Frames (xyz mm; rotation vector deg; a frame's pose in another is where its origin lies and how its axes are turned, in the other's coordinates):
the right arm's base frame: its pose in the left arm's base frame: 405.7 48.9 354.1 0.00 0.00 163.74
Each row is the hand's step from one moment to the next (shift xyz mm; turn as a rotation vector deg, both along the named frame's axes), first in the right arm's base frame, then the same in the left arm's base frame.
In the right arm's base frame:
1: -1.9 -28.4 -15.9 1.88 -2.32 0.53
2: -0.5 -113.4 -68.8 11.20 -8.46 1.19
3: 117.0 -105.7 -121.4 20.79 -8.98 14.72
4: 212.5 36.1 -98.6 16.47 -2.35 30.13
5: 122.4 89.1 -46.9 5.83 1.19 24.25
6: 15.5 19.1 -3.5 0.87 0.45 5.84
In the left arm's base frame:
1: 9.8 26.7 -15.9 -1.16 2.75 0.53
2: 32.2 108.7 -68.8 -8.38 11.26 1.19
3: -82.7 134.2 -121.4 -17.44 14.44 14.72
4: -214.1 24.8 -98.6 -15.15 6.87 30.13
5: -142.5 -51.3 -46.9 -5.93 0.49 24.25
6: -20.2 -14.0 -3.5 -0.96 -0.19 5.84

